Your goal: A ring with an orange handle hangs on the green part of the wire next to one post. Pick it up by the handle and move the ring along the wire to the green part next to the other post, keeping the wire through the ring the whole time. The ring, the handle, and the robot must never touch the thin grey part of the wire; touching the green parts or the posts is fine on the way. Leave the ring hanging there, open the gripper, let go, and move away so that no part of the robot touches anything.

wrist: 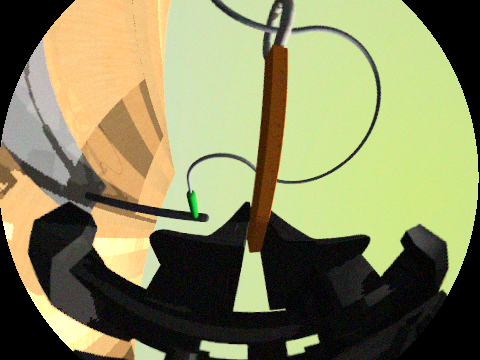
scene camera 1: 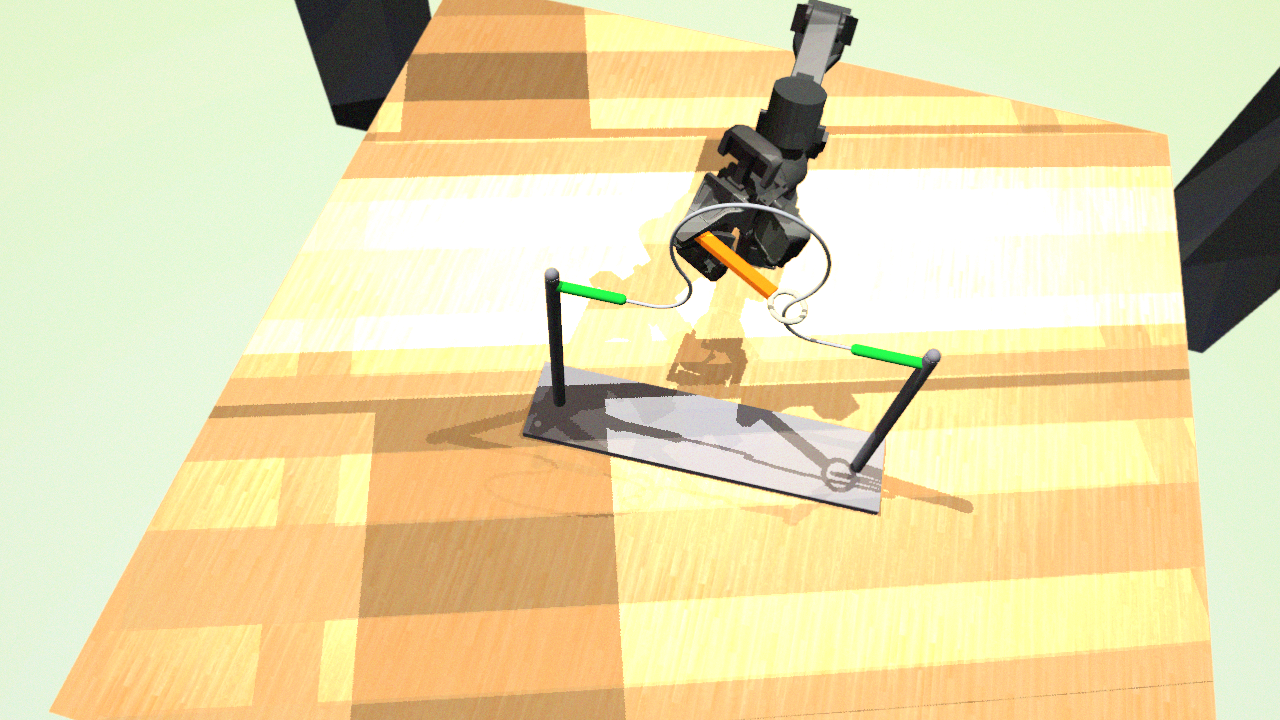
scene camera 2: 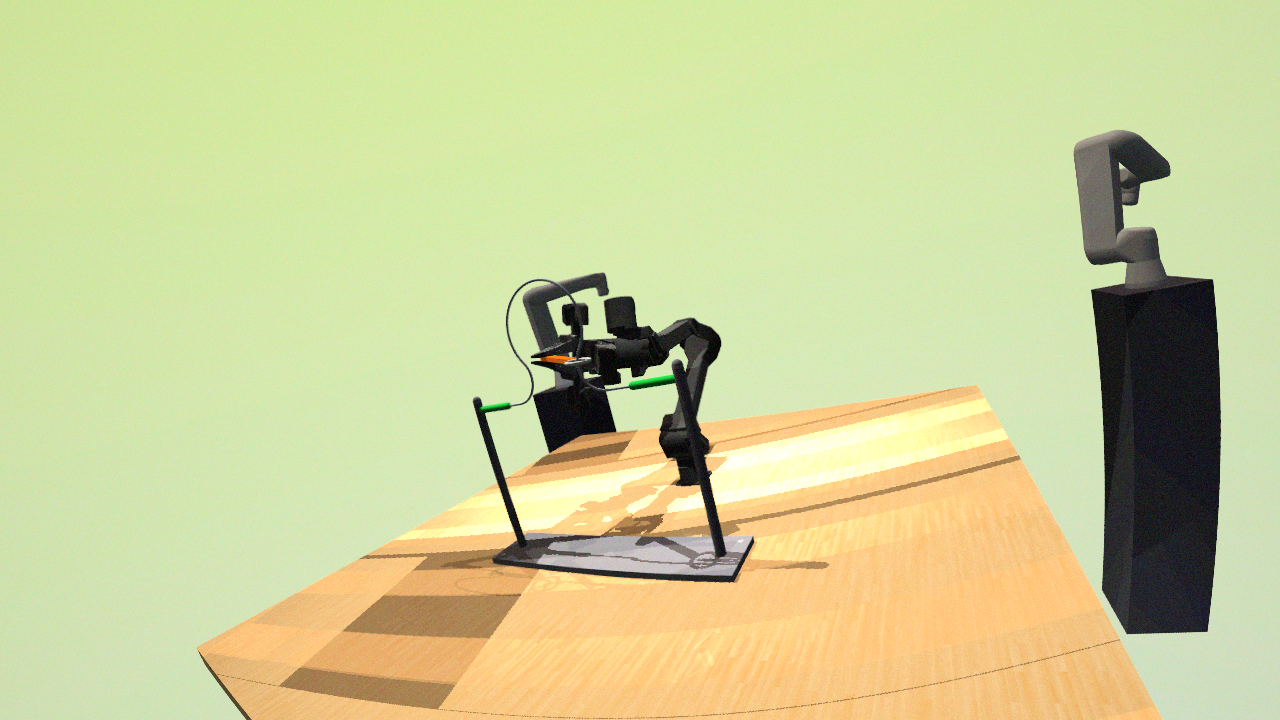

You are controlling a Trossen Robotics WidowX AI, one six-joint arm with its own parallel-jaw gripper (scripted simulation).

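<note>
There is a ring, and my gripper holds it. I can see that gripper in scene camera 2, and the wrist view shows the gripper too.
</note>
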